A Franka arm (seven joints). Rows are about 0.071 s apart.
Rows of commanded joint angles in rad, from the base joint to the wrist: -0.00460, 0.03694, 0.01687, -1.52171, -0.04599, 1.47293, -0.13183; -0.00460, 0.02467, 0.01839, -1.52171, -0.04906, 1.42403, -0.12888; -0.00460, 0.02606, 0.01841, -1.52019, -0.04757, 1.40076, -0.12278; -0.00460, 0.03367, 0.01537, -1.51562, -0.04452, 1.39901, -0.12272; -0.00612, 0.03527, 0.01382, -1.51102, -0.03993, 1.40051, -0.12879; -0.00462, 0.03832, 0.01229, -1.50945, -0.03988, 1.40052, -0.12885; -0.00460, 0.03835, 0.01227, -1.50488, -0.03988, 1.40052, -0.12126; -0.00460, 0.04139, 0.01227, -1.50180, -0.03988, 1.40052, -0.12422; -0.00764, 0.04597, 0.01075, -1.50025, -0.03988, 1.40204, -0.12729; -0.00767, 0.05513, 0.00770, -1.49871, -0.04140, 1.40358, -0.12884; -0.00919, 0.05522, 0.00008, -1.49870, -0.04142, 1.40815, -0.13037
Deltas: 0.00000, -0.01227, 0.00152, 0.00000, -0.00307, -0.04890, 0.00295; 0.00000, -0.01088, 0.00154, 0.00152, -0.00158, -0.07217, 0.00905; 0.00000, -0.00327, -0.00150, 0.00609, 0.00147, -0.07392, 0.00911; -0.00152, -0.00167, -0.00305, 0.01069, 0.00606, -0.07242, 0.00304; -0.00002, 0.00138, -0.00458, 0.01226, 0.00611, -0.07241, 0.00298; 0.00000, 0.00141, -0.00460, 0.01683, 0.00611, -0.07241, 0.01057; 0.00000, 0.00445, -0.00460, 0.01991, 0.00611, -0.07241, 0.00761; -0.00304, 0.00903, -0.00612, 0.02146, 0.00611, -0.07089, 0.00454; -0.00307, 0.01819, -0.00917, 0.02300, 0.00459, -0.06935, 0.00299; -0.00459, 0.01828, -0.01679, 0.02301, 0.00457, -0.06478, 0.00146
